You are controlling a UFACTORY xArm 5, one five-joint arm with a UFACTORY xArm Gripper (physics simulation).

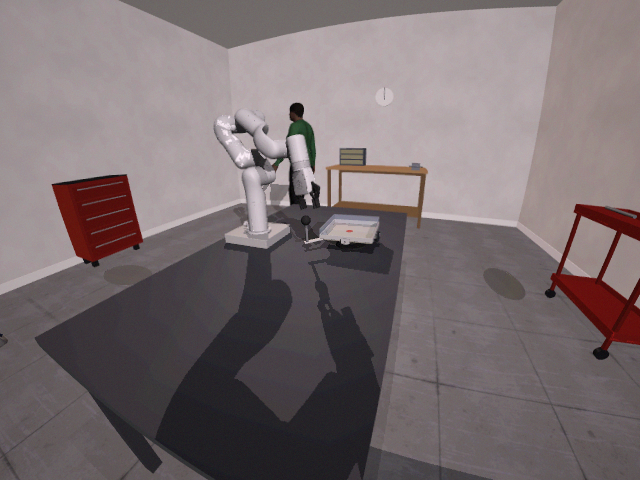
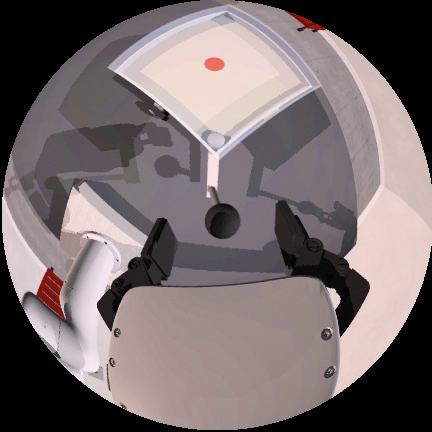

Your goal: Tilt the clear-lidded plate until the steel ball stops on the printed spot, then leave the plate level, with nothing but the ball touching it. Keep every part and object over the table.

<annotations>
One and the same spot on a clear-lidded plate: (image 2: 221, 76) is (image 1: 341, 223).
</annotations>
